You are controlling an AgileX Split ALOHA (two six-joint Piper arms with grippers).
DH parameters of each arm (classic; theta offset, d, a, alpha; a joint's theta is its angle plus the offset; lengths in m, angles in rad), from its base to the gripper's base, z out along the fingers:
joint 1: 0 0.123 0 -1.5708
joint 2: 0.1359 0 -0.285 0
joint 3: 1.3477 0 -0.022 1.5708
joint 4: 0 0.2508 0 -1.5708
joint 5: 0 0 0.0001 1.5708
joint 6: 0 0.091 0 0
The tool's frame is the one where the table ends.
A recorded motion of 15 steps. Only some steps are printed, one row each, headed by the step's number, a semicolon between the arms.
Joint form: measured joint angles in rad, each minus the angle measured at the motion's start. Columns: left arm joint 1, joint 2, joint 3, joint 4, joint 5, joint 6; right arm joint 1, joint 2, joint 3, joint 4, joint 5, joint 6.
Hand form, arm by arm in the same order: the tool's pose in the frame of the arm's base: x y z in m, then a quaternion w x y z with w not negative. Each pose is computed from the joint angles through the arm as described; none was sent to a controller.
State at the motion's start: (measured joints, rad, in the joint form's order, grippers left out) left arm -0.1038 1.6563 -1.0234 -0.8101 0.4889 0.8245; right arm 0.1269 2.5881 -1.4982 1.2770 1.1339 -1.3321
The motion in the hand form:
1: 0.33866 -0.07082 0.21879 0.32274 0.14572 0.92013 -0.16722; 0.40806 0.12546 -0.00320 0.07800 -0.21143 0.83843 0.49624
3: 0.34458 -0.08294 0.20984 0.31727 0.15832 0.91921 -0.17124; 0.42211 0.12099 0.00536 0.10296 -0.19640 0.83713 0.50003
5: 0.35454 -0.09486 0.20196 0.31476 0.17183 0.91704 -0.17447; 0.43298 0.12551 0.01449 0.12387 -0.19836 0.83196 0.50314
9: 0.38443 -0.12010 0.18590 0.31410 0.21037 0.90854 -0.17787; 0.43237 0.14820 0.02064 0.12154 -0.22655 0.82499 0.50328
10: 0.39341 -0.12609 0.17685 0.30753 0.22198 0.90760 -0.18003; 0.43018 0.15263 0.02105 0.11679 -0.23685 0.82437 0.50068
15: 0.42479 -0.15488 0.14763 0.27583 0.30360 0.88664 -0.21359; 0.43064 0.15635 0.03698 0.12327 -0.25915 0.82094 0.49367
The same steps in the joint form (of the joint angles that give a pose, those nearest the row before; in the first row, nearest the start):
1: -0.0139 0.0152 -0.0022 -0.0110 -0.0135 0.0134; -0.0149 0.0009 -0.0203 0.0035 0.0009 0.0161
3: -0.0471 0.0576 -0.0200 -0.0324 -0.0294 0.0353; -0.0304 0.0008 -0.0638 0.0333 0.0009 0.0345
5: -0.0758 0.1107 -0.0584 -0.0505 -0.0403 0.0578; -0.0236 0.0009 -0.1092 0.0560 0.0009 0.0424
9: -0.1238 0.2490 -0.1929 -0.0634 -0.0414 0.1063; 0.0273 -0.0015 -0.1385 0.0496 0.0000 0.0493
10: -0.1314 0.2988 -0.2349 -0.0642 -0.0310 0.1218; 0.0384 -0.0040 -0.1385 0.0360 0.0000 0.0492
15: -0.1581 0.4898 -0.4402 -0.0792 0.1049 0.2350; 0.0475 -0.0422 -0.1387 0.0080 0.0028 0.0525

